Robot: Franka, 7 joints.
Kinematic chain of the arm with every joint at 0, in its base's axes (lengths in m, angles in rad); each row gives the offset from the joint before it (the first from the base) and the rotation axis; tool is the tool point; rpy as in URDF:
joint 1: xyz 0 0 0.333 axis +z
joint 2: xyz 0 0 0 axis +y
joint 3: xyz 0 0 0.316 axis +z
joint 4: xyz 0.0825 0 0 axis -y
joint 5: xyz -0.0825 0 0.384 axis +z
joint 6: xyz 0 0 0 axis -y
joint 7: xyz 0.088 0 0 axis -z
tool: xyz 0 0 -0.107 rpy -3.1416 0 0
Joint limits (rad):
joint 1: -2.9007..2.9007
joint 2: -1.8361..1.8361
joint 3: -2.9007..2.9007
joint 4: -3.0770..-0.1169
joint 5: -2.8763..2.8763
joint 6: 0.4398..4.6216
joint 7: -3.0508..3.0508
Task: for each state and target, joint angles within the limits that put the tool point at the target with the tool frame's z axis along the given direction. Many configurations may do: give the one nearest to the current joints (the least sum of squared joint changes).
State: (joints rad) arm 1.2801 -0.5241 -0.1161 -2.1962 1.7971 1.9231 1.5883
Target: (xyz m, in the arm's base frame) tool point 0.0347 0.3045 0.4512 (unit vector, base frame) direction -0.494 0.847 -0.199
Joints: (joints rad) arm 1.2727 -0.9485 0.1613 -2.9278 1.8473 2.3638 1.5883
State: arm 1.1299 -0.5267 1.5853 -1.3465 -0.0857 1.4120 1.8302
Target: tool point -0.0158 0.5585 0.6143 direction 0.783 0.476 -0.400
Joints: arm 0.4873 -0.2918 1.0437 -1.9238 -0.9427 2.2478 1.8302
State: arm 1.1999 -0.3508 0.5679 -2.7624 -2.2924 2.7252 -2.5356
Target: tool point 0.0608 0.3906 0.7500 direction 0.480 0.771 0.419
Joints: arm 1.0957 -0.6261 0.1742 -2.0604 -2.4256 2.7630 -2.5356
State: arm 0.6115 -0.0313 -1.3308 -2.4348 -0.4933 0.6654 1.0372
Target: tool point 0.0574 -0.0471 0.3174 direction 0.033 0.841 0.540
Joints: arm 0.8886 0.7852 -1.6472 -3.0424 0.1313 0.4407 1.0372
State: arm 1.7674 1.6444 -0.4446 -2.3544 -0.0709 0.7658 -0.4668
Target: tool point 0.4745 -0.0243 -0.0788 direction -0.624 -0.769 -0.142
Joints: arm 1.0254 1.6903 -0.8786 -1.6429 0.2908 1.7010 -0.4668
